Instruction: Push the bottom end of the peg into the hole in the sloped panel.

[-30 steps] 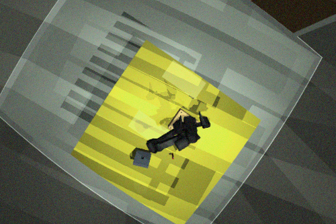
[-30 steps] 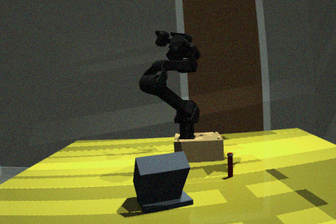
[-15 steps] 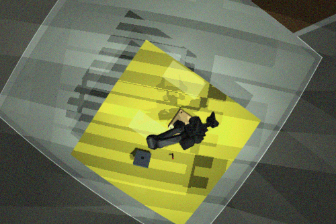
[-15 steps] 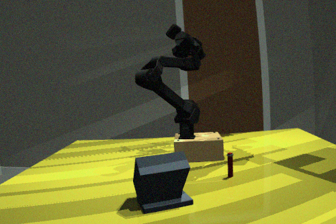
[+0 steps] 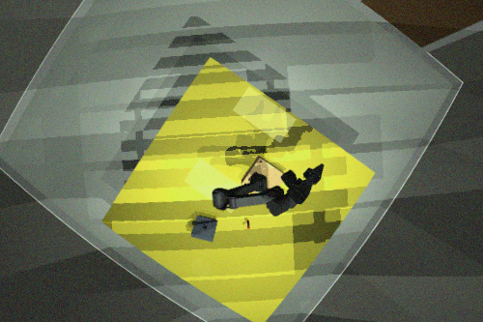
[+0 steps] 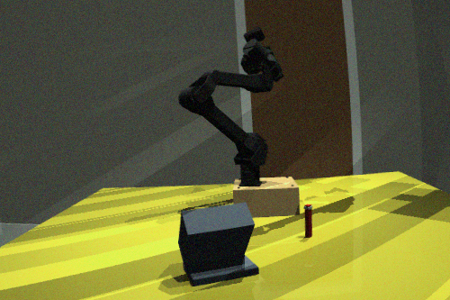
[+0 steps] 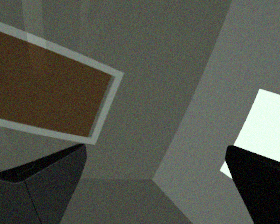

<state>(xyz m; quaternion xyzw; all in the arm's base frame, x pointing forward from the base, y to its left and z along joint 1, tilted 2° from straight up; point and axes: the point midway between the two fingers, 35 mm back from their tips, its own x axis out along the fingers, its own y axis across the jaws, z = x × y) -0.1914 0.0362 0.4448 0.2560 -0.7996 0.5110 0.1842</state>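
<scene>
The square-sided peg is 48 cm below my gripper tip, 48 cm ahead of it and 13 cm to the left of it. Round my gripper tip: grey sloped panel 66 cm ahead, 47 cm below, 7 cm to the right.
</scene>
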